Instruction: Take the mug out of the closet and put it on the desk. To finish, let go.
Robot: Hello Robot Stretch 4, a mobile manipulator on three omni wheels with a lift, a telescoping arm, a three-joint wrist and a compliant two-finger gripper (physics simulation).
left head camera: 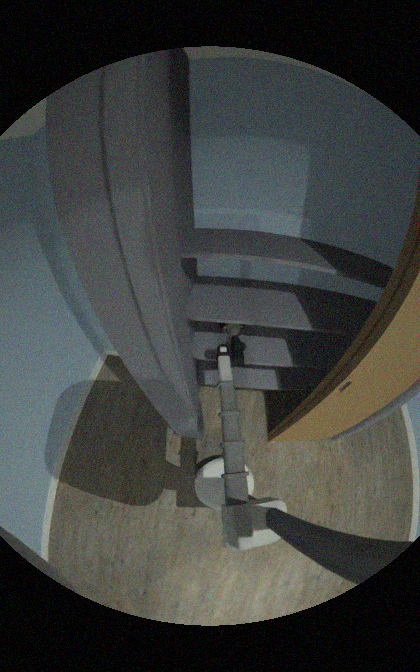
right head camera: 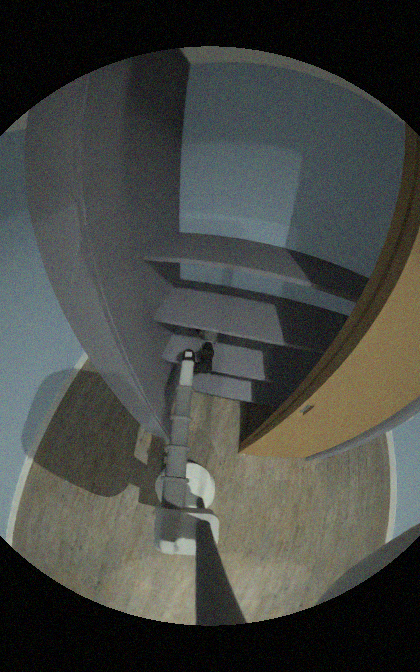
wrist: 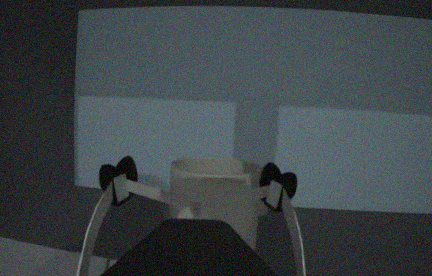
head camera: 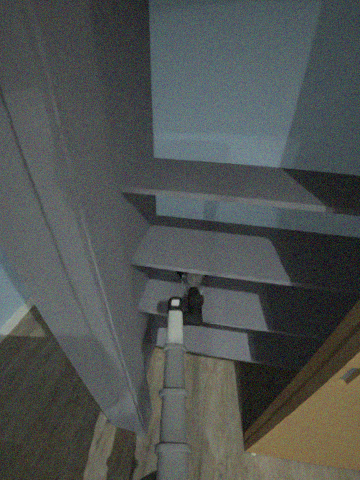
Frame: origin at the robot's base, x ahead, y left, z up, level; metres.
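Seen in the pictures: gripper, between the fingertips: (wrist: 199,176).
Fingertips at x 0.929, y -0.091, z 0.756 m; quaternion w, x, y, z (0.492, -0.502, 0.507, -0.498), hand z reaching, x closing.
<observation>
A point is followed by its place in that frame.
The pale mug (wrist: 215,202) (head camera: 195,280) (left head camera: 233,330) (right head camera: 210,336) is inside the grey closet (head camera: 100,235) @(x 0.414, y 0.140, z 1.314 m), over one of its lower shelves (head camera: 230,302) @(x 0.770, y -0.280, z 0.683 m). In the wrist view its rim and side show upright; its base is hidden behind the gripper's dark body. My gripper (wrist: 199,176) @(x 0.929, y -0.091, z 0.756 m) is open around the mug. A gap shows between the left fingertip and the mug, while the right fingertip overlaps the mug's right edge in the view; whether it touches cannot be told. In the head views a shelf partly hides the mug and fingers. The desk cannot be made out.
Another closet shelf (head camera: 210,250) @(x 0.802, y -0.147, z 0.988 m) lies above the gripper, and a tall grey side panel (left head camera: 150,280) stands left of the extended arm (left head camera: 232,425). An orange-tan door (head camera: 315,420) @(x 0.288, y -0.491, z 0.649 m) (right head camera: 350,390) with a small handle stands at the right. Wooden floor (right head camera: 280,525) lies below.
</observation>
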